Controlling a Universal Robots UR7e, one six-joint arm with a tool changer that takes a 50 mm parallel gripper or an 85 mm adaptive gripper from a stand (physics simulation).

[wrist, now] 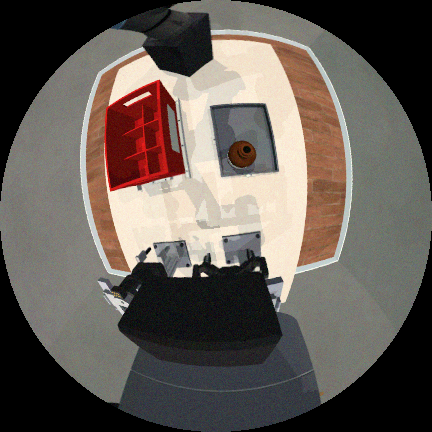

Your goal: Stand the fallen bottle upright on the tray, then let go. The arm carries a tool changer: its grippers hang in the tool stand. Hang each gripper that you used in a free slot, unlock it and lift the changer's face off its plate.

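Places are measured from the arm's base along level axes (x left, y ahead, z down), in millimetres.
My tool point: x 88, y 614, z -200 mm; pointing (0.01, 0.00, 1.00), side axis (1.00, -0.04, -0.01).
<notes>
Behind a point stands the place of what it marks.
The brown bottle (242, 154) {z 91, x 145, y 509 mm} stands upright on the grey tray (255, 117) {z 236, x 231, y 354 mm}, near its front edge, with its neck opening facing up. The adaptive gripper (228, 261) hangs low at the tool stand (275, 290) {z -101, x 153, y 697 mm}, well away from the bottle. Its dark fingers are apart, with nothing between them. The black housing (200, 310) on the arm's wrist covers most of the gripper's body. The changer's face and its plate are hidden behind that housing, so the gap between them cannot be seen.
A red crate (171, 135) {z 135, x -25, y 426 mm} with compartments stands left of the tray. Another dark tool (145, 275) {z -40, x -69, y 714 mm} hangs at the stand's left side. Two grey base plates (172, 250) {z 229, x -120, y 811 mm} (242, 242) {z 229, x 150, y 795 mm} lie at the stand's foot. A black block-shaped object (182, 45) {z 59, x 30, y 107 mm} is at the top.
</notes>
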